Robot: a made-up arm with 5 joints. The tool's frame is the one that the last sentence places.
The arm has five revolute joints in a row. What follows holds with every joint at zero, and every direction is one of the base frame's.
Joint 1 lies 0.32 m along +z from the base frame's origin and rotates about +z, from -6.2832 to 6.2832 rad.
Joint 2 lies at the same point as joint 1 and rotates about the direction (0, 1, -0.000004), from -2.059 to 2.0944 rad.
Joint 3 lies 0.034 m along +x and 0.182 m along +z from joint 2 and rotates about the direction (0, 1, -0.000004), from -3.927 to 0.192 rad.
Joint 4 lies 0.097 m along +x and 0.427 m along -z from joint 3 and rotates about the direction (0, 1, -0.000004), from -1.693 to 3.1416 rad.
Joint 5 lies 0.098 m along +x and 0.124 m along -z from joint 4 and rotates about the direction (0, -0.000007, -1), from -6.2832 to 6.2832 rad.
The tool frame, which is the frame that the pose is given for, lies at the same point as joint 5; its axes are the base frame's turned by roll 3.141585, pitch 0 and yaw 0 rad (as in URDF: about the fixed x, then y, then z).
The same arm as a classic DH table. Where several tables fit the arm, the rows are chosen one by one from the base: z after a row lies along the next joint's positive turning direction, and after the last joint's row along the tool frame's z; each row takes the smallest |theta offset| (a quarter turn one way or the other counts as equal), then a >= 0, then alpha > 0; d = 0 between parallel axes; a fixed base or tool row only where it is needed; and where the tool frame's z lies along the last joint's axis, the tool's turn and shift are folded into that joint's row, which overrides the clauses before.
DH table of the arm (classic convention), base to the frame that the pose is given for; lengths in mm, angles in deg. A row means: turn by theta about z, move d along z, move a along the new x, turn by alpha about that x. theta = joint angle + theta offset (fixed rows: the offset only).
joint 1: a 0.0; alpha -90.00; d 320.0; theta offset 0.00
joint 2: a 185.1; alpha 0.00; d 0.0; theta offset -79.42
joint 3: a -437.9; alpha 0.00; d 0.0; theta offset -23.38
joint 4: a -98.0; alpha 90.00; d 0.0; theta offset -77.20
joint 5: a 0.0; alpha 0.00; d 124.0; theta offset 180.00
Joint limits (deg, base to tool): -360.00..360.00 -117.97..120.00 -225.00..11.00 -97.00..180.00 -360.00..360.00

